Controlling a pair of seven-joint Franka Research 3 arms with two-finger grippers.
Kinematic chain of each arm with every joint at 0, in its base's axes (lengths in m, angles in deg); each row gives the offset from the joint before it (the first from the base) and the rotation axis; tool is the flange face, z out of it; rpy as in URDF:
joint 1: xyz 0 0 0.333 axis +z
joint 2: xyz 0 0 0 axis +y
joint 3: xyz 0 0 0.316 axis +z
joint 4: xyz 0.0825 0 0 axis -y
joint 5: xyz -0.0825 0 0.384 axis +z
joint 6: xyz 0 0 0 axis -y
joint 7: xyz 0.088 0 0 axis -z
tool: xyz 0 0 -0.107 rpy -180 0 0
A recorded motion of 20 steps. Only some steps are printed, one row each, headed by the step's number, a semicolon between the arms.
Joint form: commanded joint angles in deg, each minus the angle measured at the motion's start. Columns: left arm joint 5, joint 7, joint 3, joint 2, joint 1, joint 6, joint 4; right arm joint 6, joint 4, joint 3, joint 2, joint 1, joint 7, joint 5.
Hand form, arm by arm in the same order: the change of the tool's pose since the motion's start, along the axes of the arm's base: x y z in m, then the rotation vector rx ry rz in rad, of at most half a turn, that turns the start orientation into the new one. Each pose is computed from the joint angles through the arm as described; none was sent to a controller.
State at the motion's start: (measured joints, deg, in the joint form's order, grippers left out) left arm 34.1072 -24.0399 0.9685 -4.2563 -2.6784 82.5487 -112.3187; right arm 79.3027 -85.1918 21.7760 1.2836 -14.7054 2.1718 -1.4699
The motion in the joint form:
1: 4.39 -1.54 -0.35 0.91 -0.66 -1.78 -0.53; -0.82 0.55 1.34 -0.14 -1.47 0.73 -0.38
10: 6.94 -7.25 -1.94 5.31 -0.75 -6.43 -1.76; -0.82 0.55 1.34 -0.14 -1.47 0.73 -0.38
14: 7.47 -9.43 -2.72 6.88 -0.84 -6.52 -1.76; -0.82 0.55 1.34 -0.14 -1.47 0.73 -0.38
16: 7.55 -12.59 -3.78 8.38 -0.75 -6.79 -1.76; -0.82 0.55 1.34 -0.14 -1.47 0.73 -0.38
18: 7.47 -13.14 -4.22 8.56 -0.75 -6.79 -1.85; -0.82 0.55 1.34 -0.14 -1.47 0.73 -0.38
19: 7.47 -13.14 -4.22 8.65 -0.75 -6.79 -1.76; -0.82 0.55 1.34 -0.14 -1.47 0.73 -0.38
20: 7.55 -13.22 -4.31 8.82 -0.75 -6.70 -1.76; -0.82 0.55 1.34 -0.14 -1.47 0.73 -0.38
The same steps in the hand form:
1: 0.0000 -0.0001 -0.0071 0.0909 0.0309 -0.0058; -0.0021 -0.0022 0.0046 -0.0088 0.0009 -0.0157
10: -0.0009 -0.0068 -0.0500 0.2036 0.1252 0.0556; -0.0021 -0.0022 0.0046 -0.0088 0.0009 -0.0157
14: 0.0029 -0.0135 -0.0627 0.2318 0.1266 0.0598; -0.0021 -0.0022 0.0046 -0.0088 0.0009 -0.0157
16: 0.0055 -0.0215 -0.0755 0.2607 0.1186 0.0773; -0.0021 -0.0022 0.0046 -0.0088 0.0009 -0.0157
18: 0.0055 -0.0254 -0.0778 0.2640 0.1164 0.0758; -0.0021 -0.0022 0.0046 -0.0088 0.0009 -0.0157
19: 0.0060 -0.0254 -0.0779 0.2639 0.1164 0.0758; -0.0021 -0.0022 0.0046 -0.0088 0.0009 -0.0157
20: 0.0066 -0.0262 -0.0793 0.2654 0.1167 0.0734; -0.0021 -0.0022 0.0046 -0.0088 0.0009 -0.0157

